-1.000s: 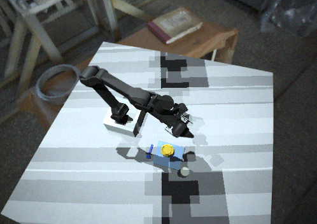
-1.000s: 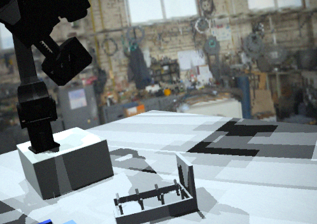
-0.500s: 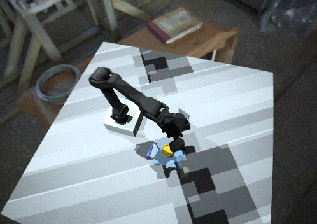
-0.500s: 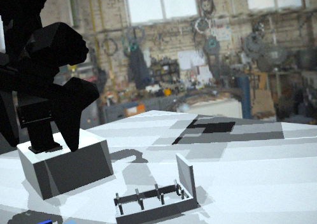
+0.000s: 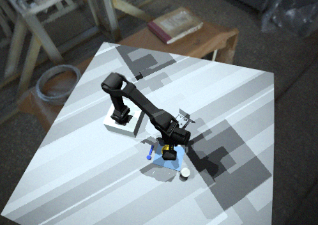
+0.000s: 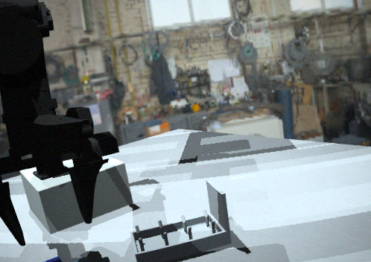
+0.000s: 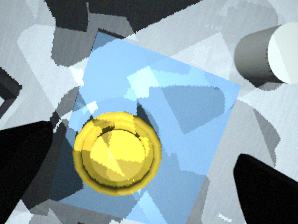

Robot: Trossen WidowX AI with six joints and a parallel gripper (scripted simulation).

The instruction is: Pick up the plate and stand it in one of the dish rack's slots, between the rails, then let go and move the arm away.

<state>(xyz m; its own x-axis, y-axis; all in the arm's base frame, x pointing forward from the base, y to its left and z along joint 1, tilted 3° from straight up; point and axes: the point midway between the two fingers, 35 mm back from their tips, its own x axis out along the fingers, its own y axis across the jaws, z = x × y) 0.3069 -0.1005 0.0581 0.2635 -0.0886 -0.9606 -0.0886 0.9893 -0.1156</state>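
The yellow plate lies 40 mm behind my gripper tip and 80 mm below it. Also, from my gripper tip: dish rack: 10 mm behind, 170 mm to the left, 80 mm below; then blue spoon: 130 mm behind, 30 mm to the right, 100 mm below; then light blue mat: 20 mm behind, 20 mm to the right, 100 mm below.
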